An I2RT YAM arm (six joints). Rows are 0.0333 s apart.
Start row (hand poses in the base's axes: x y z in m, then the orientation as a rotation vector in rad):
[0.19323 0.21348 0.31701 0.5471 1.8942 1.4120]
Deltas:
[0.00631 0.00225 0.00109 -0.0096 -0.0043 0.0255]
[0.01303 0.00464 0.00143 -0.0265 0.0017 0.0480]
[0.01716 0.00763 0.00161 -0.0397 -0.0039 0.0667]
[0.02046 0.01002 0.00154 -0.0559 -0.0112 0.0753]
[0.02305 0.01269 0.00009 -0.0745 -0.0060 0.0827]
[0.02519 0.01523 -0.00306 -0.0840 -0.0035 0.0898]
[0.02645 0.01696 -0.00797 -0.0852 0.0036 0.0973]
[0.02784 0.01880 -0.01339 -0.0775 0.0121 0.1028]
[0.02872 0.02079 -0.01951 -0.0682 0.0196 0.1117]
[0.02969 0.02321 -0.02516 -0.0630 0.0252 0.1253]
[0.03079 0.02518 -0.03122 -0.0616 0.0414 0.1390]
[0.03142 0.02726 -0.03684 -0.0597 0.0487 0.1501]
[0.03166 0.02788 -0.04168 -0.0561 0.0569 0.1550]
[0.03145 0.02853 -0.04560 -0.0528 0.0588 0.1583]
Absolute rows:
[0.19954 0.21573 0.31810 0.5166 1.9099 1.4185]
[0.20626 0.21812 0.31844 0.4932 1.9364 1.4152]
[0.21039 0.22111 0.31862 0.4656 1.9493 1.4134]
[0.21369 0.22350 0.31855 0.4443 1.9573 1.4021]
[0.21628 0.22617 0.31710 0.4326 1.9761 1.3871]
[0.21842 0.22871 0.31395 0.4235 1.9872 1.3815]
[0.21968 0.23044 0.30904 0.4217 1.9974 1.3846]
[0.22107 0.23228 0.30362 0.4272 2.0026 1.3958]
[0.22195 0.23427 0.29750 0.4295 2.0078 1.4109]
[0.22292 0.23669 0.29185 0.4240 2.0161 1.4246]
[0.22402 0.23866 0.28579 0.4249 2.0353 1.4340]
[0.22465 0.24074 0.28017 0.4214 2.0457 1.4427]
[0.22489 0.24136 0.27533 0.4251 2.0527 1.4493]
[0.22468 0.24201 0.27141 0.4252 2.0539 1.4548]

